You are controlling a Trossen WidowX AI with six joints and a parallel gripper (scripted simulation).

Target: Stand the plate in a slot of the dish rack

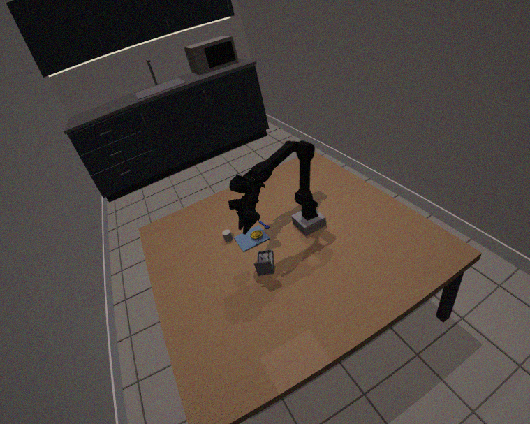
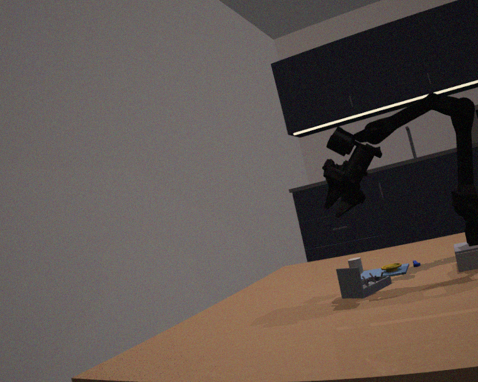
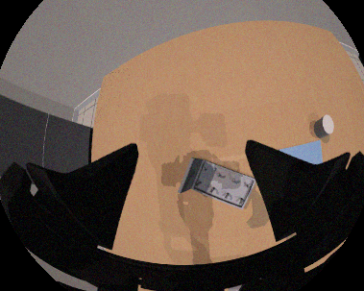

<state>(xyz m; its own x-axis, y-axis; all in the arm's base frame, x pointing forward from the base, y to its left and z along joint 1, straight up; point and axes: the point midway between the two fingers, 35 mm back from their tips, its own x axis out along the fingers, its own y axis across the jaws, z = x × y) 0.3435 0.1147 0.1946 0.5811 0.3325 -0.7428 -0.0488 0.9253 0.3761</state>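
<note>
The yellow plate is 8 cm behind my gripper tip, 19 cm to the right of it and 21 cm below it. Round my gripper tip: dish rack: 6 cm behind, 1 cm to the left, 20 cm below; then blue mat: 5 cm behind, 20 cm to the right, 22 cm below; then white cup: 5 cm ahead, 26 cm to the right, 20 cm below.
</note>
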